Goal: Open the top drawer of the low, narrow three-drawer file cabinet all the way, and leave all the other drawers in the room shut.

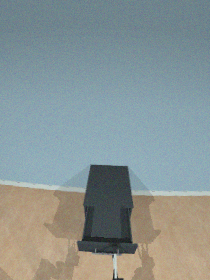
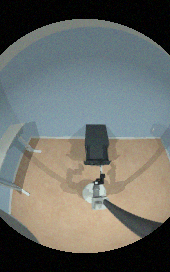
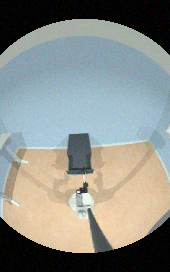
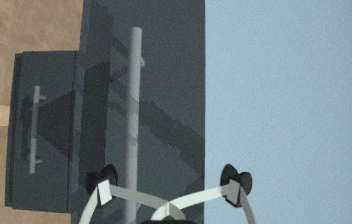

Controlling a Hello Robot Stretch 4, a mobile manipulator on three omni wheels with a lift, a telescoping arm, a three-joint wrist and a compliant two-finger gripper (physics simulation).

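Places are measured from the robot's base along level axes (x back, y down, z right), in millimetres.
Pixels of known places: gripper, fingertip midpoint: [image 1: 114, 247] [image 2: 100, 162] [image 3: 82, 171] [image 4: 169, 178].
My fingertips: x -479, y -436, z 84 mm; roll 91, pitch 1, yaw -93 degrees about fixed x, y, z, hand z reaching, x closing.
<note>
Behind a point stands the place of what it marks.
The low dark file cabinet [image 1: 110, 185] {x -1005, y -492, z 62 mm} [image 2: 96, 133] {x -1026, y -493, z 54 mm} [image 3: 79, 142] {x -1029, y -493, z 69 mm} stands against the wall. Its top drawer [image 1: 85, 246] {x -485, y -425, z -118 mm} [image 2: 90, 162] {x -484, y -432, z -66 mm} [image 3: 72, 172] {x -484, y -401, z -79 mm} [image 4: 172, 65] {x -483, y -437, z -44 mm} is pulled far out, with the inside showing behind its front. A long grey bar handle [image 4: 134, 90] {x -445, y -401, z -8 mm} runs along that front. A lower drawer front [image 4: 55, 75] {x -778, y -115, z -101 mm} with a smaller handle [image 4: 35, 125] {x -740, y -94, z 31 mm} sits farther back and looks shut. My gripper [image 1: 114, 256] [image 2: 101, 169] [image 3: 84, 176] [image 4: 169, 178] {x -479, y -436, z 84 mm} is open at the top drawer's front, its fingertips apart on either side of the bar, which is nearer the left finger. Whether they touch the front is unclear.
The blue wall [image 1: 105, 100] {x -1324, y -1225, z -12 mm} [image 2: 85, 80] {x -1326, y -1385, z -110 mm} [image 3: 82, 90] {x -1319, y -1366, z 166 mm} rises behind the cabinet. The round white robot base [image 2: 87, 192] {x -5, y -187, z -109 mm} [image 3: 74, 201] {x -9, y -187, z -101 mm} is on the floor in front of the drawer. A pale table's legs [image 2: 20, 190] [image 3: 11, 200] stand at the left.
</note>
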